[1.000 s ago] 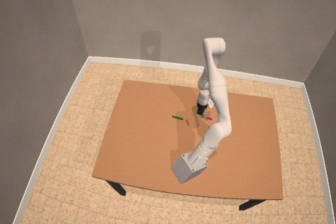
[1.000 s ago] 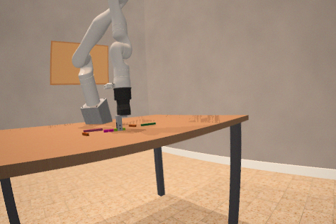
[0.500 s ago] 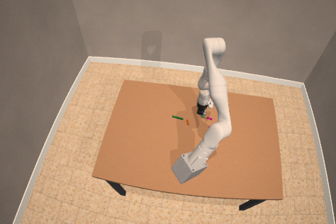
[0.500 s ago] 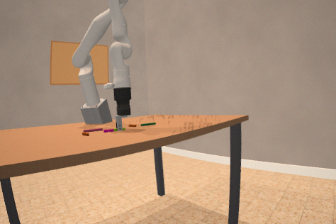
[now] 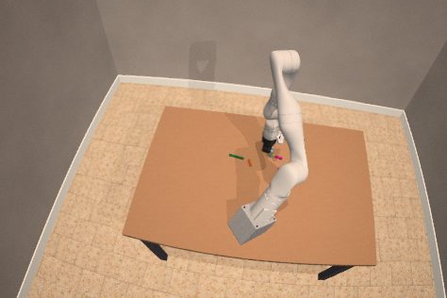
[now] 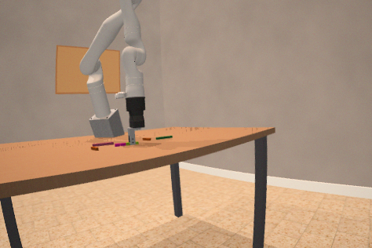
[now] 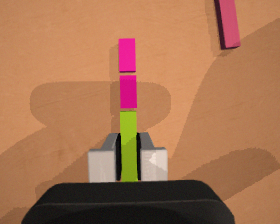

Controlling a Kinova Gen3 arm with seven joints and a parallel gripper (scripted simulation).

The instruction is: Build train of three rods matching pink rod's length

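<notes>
My hand is 1 cm above the lime rod. Also, from my hand: pink rod 10 cm behind, 7 cm to the right, 1 cm below; green rod 19 cm to the left, 1 cm below.
</notes>
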